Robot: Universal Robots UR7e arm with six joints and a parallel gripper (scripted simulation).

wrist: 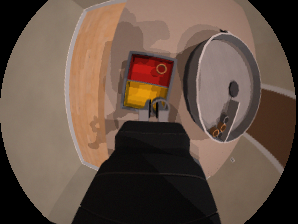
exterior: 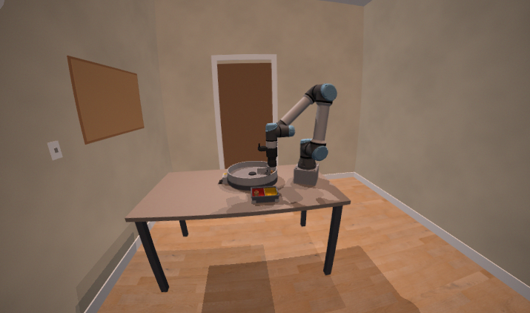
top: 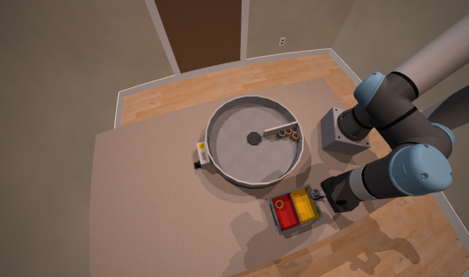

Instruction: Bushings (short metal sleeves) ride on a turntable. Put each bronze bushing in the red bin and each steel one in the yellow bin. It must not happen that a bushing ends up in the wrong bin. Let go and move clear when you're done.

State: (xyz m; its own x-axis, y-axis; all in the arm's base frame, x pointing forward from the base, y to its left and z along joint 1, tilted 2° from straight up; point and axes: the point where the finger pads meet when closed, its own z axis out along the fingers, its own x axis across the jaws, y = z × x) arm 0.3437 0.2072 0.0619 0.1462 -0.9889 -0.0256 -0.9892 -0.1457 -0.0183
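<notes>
My hand is 4 cm short of the red bin, 2 cm to the right of it and 15 cm above it. The rest, counted from my hand: turntable 10 cm ahead, 31 cm to the right, 12 cm below.
</notes>
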